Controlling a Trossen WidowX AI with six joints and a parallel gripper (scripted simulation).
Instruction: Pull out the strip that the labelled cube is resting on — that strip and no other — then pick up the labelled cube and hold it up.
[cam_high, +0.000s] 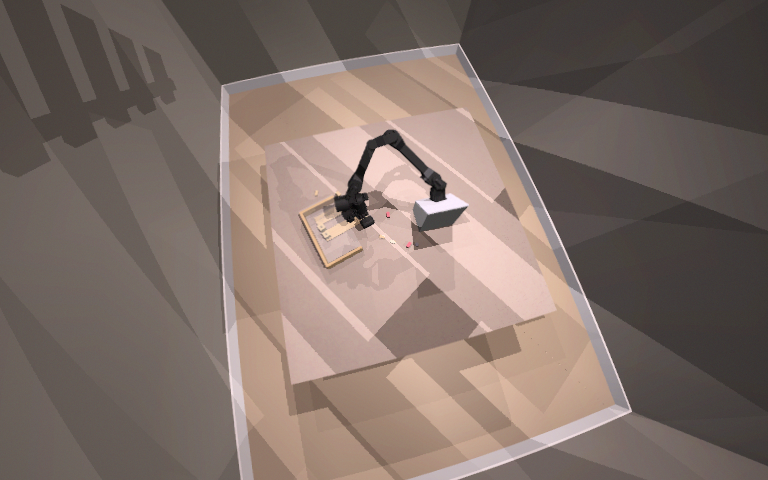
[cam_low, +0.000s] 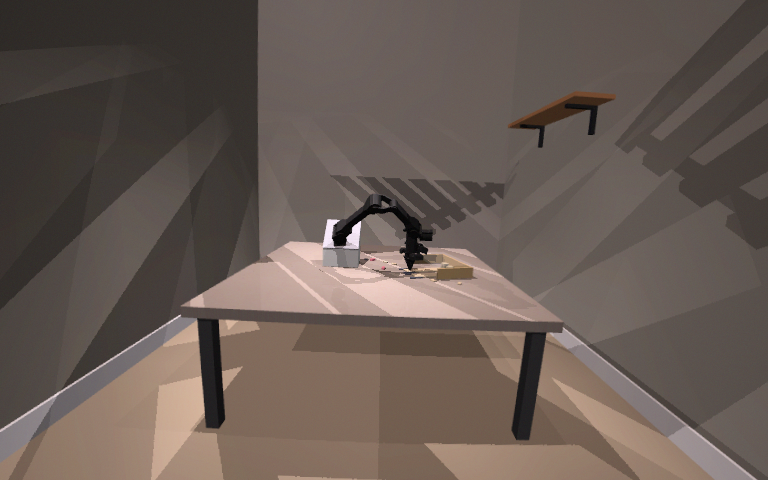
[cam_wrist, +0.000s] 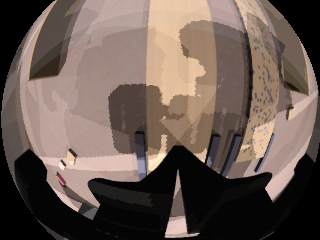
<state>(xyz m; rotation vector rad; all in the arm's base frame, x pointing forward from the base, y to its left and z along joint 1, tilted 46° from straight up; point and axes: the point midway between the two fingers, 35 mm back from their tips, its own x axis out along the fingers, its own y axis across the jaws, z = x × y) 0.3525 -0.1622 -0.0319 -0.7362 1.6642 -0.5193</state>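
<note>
My gripper tip is now 90 mm short of the strip and 20 mm to the right of it.
</note>
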